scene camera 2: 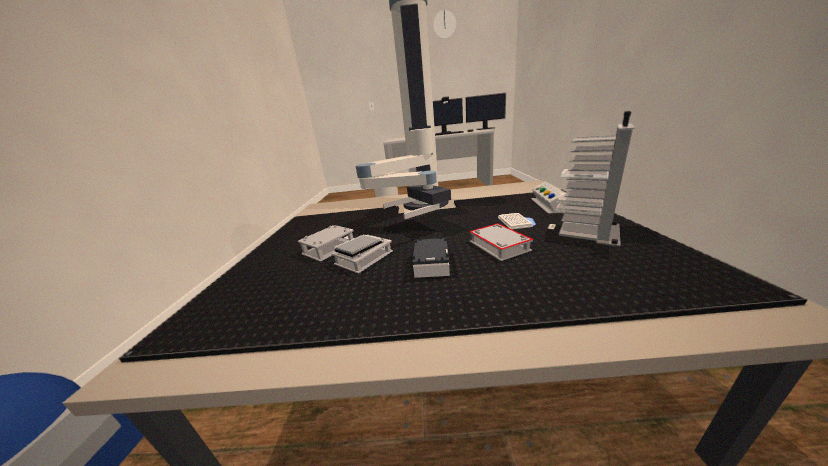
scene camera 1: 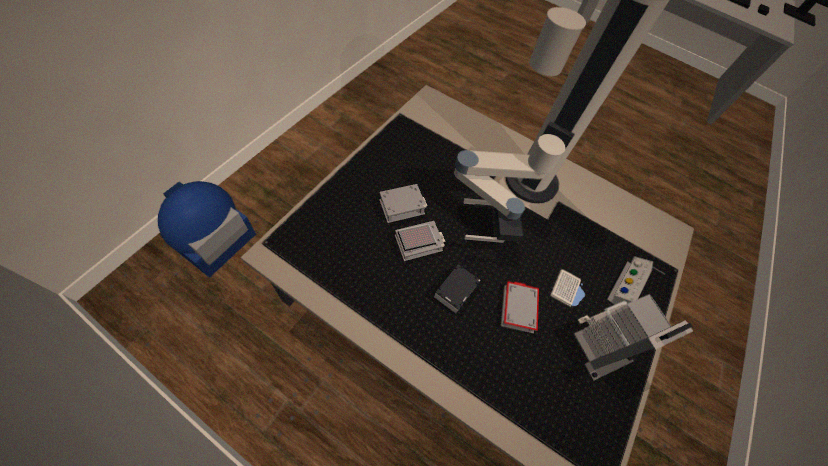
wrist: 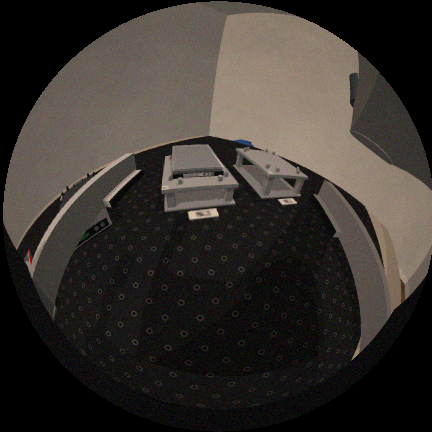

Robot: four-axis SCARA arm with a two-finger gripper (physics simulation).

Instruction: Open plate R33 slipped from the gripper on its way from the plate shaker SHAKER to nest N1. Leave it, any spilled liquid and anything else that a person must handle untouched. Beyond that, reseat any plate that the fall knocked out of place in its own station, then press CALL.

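Frame: origin at the arm's base, x right, y up, z back, level; centimetres.
Seen in the pictures: gripper, between the fingertips: [scene camera 2: 393, 211] [scene camera 1: 464, 218] [wrist: 230, 168]; arm's base, origin of its link: [scene camera 2: 425, 203] [scene camera 1: 531, 181].
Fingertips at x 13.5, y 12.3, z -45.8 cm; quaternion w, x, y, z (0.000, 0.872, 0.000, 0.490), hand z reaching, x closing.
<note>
Offsets run from my fingertips to a thing's middle. "spot": to the spot under its first point.
Open plate R33 @(dx -46.9, dy -10.4, dz +4.0 cm) [scene camera 1: 566, 287] [scene camera 2: 514, 219] lies on the mat, with blue liquid [scene camera 1: 578, 296] [scene camera 2: 531, 221] beside and partly under it. Another plate @(dx +11.3, dy -5.1, dz -15.0 cm) [scene camera 1: 418, 237] [scene camera 2: 359, 245] [wrist: 192, 157] is on the nearer grey nest [scene camera 1: 427, 251] [scene camera 2: 363, 263] [wrist: 200, 198]; a dark gap shows under it and it looks slightly tilted. The dark-topped SHAKER @(spot: dx -11.8, dy -5.6, dz -23.2 cm) [scene camera 1: 457, 286] [scene camera 2: 431, 251] holds no plate; its front is partly hidden behind a finger in the wrist view. The button box @(dx -68.4, dy -6.9, dz +20.2 cm) [scene camera 1: 631, 280] [scene camera 2: 547, 196] has coloured buttons; its lettering is unreadable. My gripper [scene camera 1: 473, 219] [scene camera 2: 396, 211] [wrist: 230, 168] is open and empty, behind the nests.
A second grey nest @(dx +25.7, dy -7.8, dz -3.8 cm) [scene camera 1: 403, 200] [scene camera 2: 327, 236] [wrist: 272, 165], without a plate, stands beside the first. The red-rimmed station @(dx -35.0, dy -8.8, dz -14.8 cm) [scene camera 1: 522, 306] [scene camera 2: 501, 236] stands between the SHAKER and R33. A tall shelf tower @(dx -67.3, dy +7.6, dz -10.4 cm) [scene camera 1: 675, 334] [scene camera 2: 615, 185] stands near the button box. A blue chair [scene camera 1: 197, 219] is off the table.
</note>
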